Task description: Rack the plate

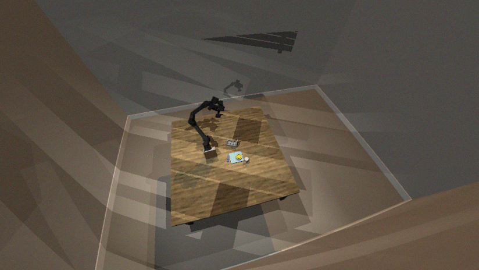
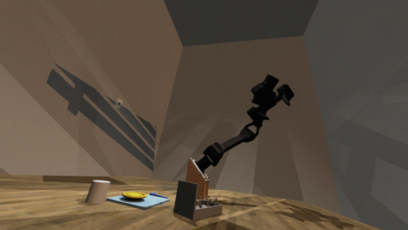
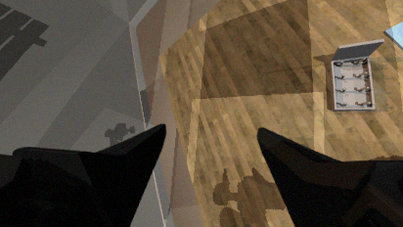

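Right now the yellow plate is 11 cm ahead of my gripper tip, 43 cm to the right of it and 32 cm below it. Also, from my gripper tip: blue pen 2 cm behind, 44 cm to the right, 34 cm below; then dish rack 6 cm ahead, 24 cm to the right, 32 cm below; then light blue mat 8 cm ahead, 43 cm to the right, 34 cm below.
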